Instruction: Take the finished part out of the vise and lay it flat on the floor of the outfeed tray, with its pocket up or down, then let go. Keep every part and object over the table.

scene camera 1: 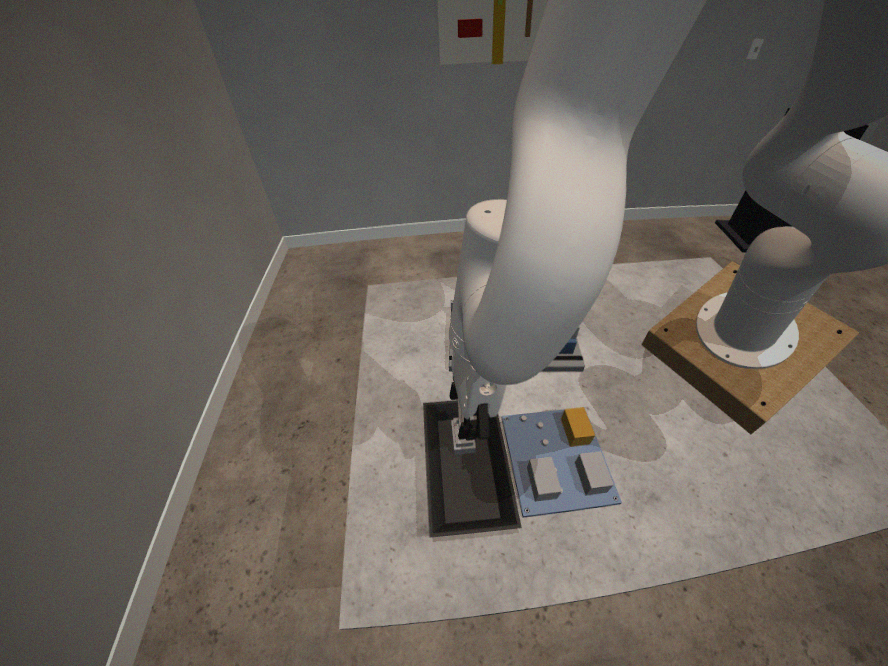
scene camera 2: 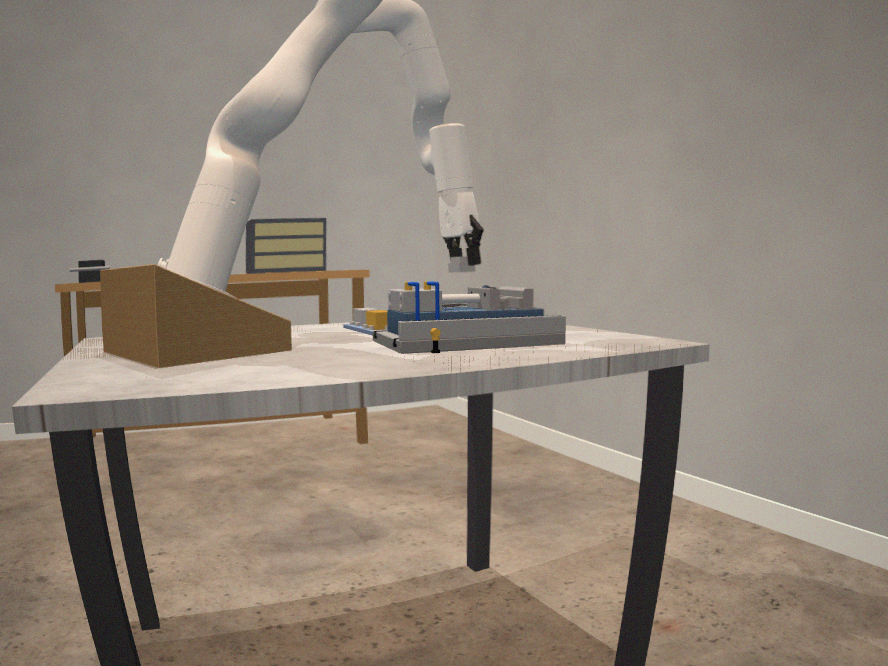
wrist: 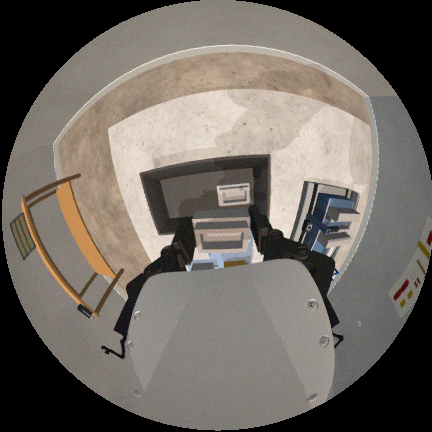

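My gripper (scene camera 1: 473,426) (scene camera 2: 463,255) (wrist: 220,221) is shut on a light grey block, the finished part (scene camera 2: 461,265) (wrist: 222,223), with its rectangular pocket facing up. The part hangs roughly level, well above the table. In the wrist view it overlaps the near long wall of the dark outfeed tray (scene camera 1: 469,498) (wrist: 205,163). A similar part (wrist: 234,194) lies flat on the tray floor near its vise-side end, pocket up. In scene camera 1 the fingers hide much of both parts. The blue and grey vise (scene camera 1: 565,362) (scene camera 2: 480,333) (wrist: 311,232) stands beyond that end; no part shows between its jaws.
A blue plate (scene camera 1: 520,458) lies beside the tray and bears two grey blocks (scene camera 1: 546,478) (scene camera 1: 594,473), a yellow block (scene camera 1: 578,425) and small pegs. Blue hoses (scene camera 2: 436,301) rise at the vise's end. The arm's wooden base (scene camera 1: 688,372) (scene camera 2: 193,319) stands on the table.
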